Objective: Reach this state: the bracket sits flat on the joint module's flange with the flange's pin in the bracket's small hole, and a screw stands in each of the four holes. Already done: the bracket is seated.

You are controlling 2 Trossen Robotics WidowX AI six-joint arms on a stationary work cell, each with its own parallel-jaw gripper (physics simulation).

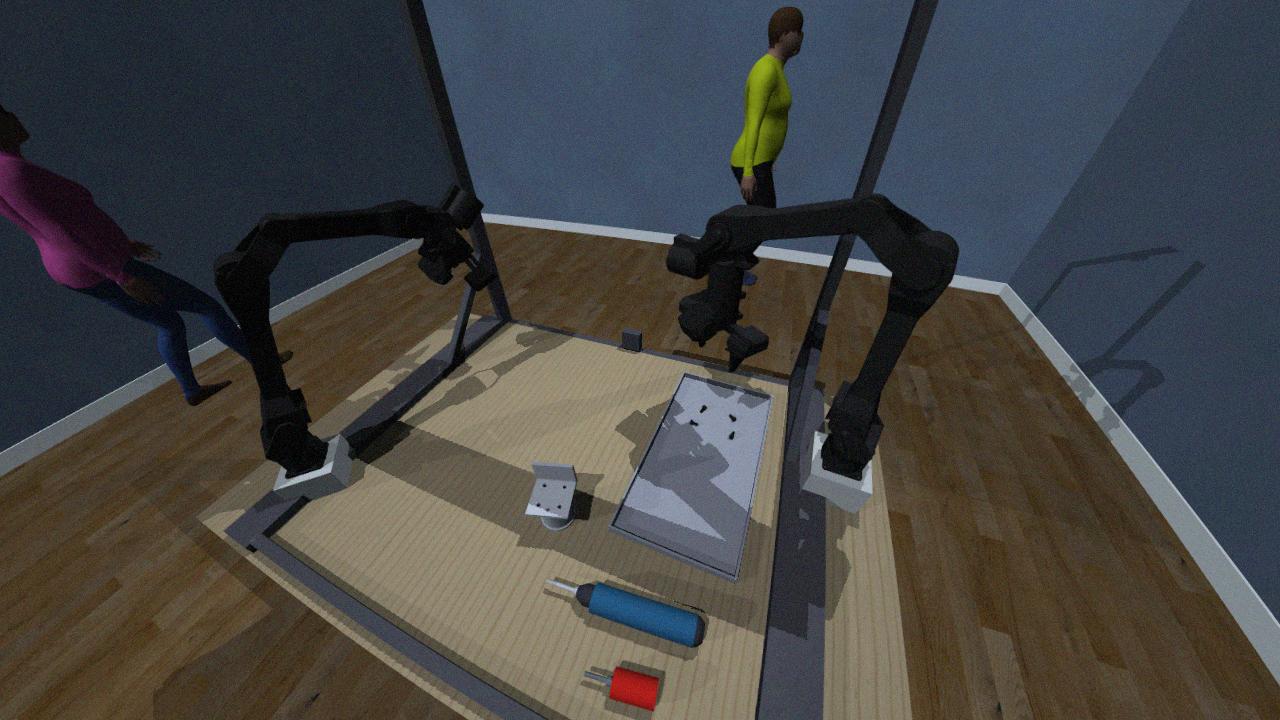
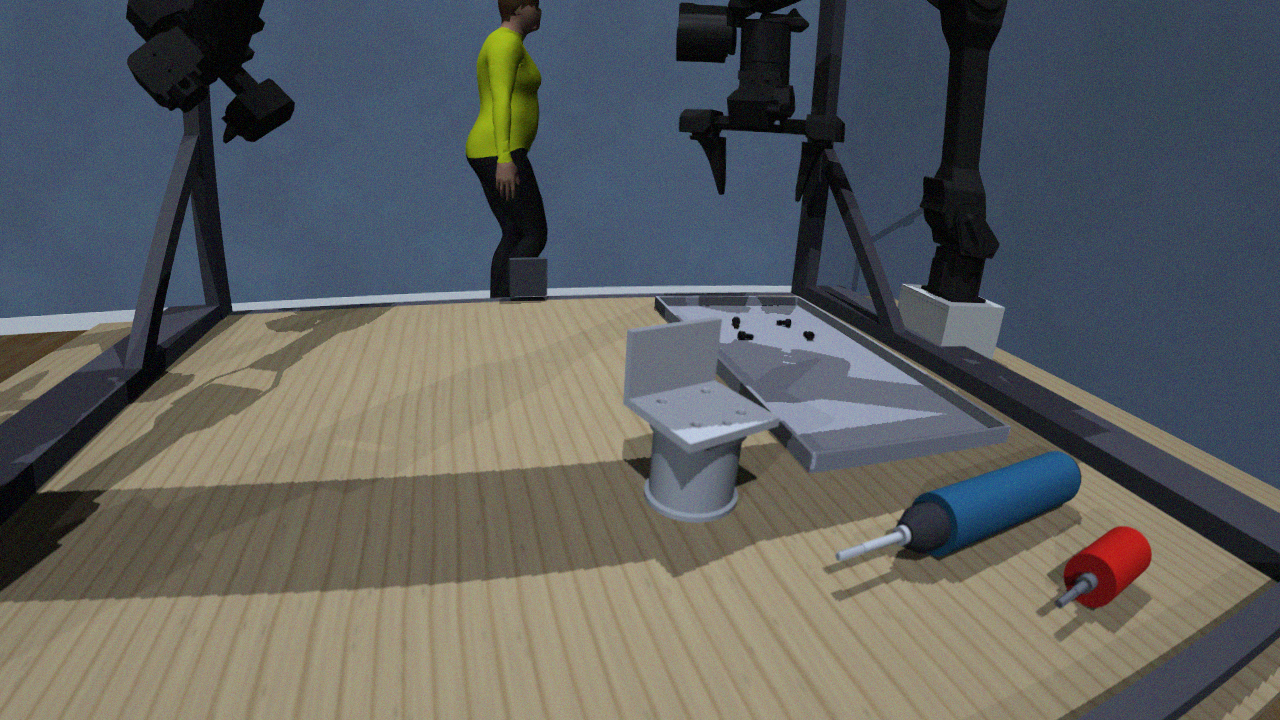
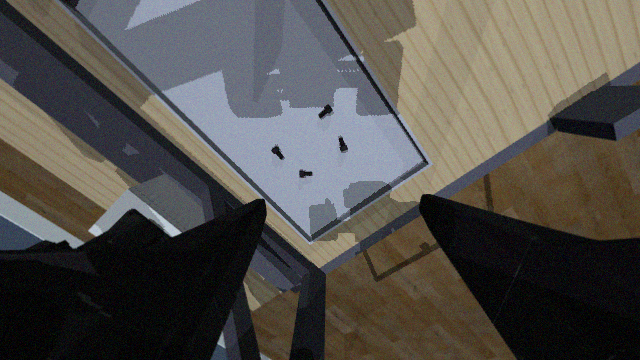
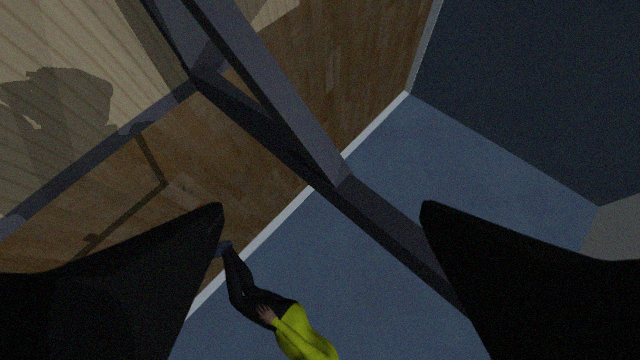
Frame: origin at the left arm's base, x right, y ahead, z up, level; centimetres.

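Seen in the pictures: left gripper, fingertip midpoint: (image 1: 716,358) (image 2: 758,197) (image 3: 342,203); right gripper, fingertip midpoint: (image 1: 468,258) (image 2: 199,112) (image 4: 323,210); left arm's base, link origin: (image 1: 841,460) (image 2: 953,295) (image 3: 141,237); right arm's base, link origin: (image 1: 308,460).
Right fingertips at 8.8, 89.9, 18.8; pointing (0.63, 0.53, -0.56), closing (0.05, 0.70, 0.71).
Offsets run from my right fingertips to a thing's top centre, as dx, dy, dz. "spot": to the spot under its first point.
The grey L-shaped bracket (image 1: 552,497) (image 2: 673,365) sits flat on the pale joint module {-35.1, -46.1, -19.5} (image 1: 556,522) (image 2: 693,474), its upright plate at the back. Small open holes show in its flat plate; the pin is too small to tell. Several black screws {-1.2, -69.1, -24.4} (image 1: 732,418) (image 2: 784,322) {-1.5, -62.4, -24.4} (image 3: 342,144) lie apart on their sides in the far end of the grey tray {-12.7, -66.0, -24.3} (image 1: 675,552) (image 2: 904,447) (image 3: 373,80). My left gripper (image 2: 761,195) (image 3: 342,203) is open and empty, pointing down above the tray's far end. My right gripper (image 1: 465,271) (image 4: 323,210) is open and empty, raised at the back left, far from the bracket.
A blue screwdriver {spot: -43.5, -66.8, -21.8} (image 1: 644,613) (image 2: 1006,501) and a shorter red driver {-51.6, -67.0, -22.5} (image 1: 633,687) (image 2: 1109,564) lie in front of the tray. A small dark block {+12.8, -37.7, -20.2} (image 1: 631,340) (image 2: 528,277) (image 3: 582,125) stands at the back edge. Dark frame bars run along the table's sides.
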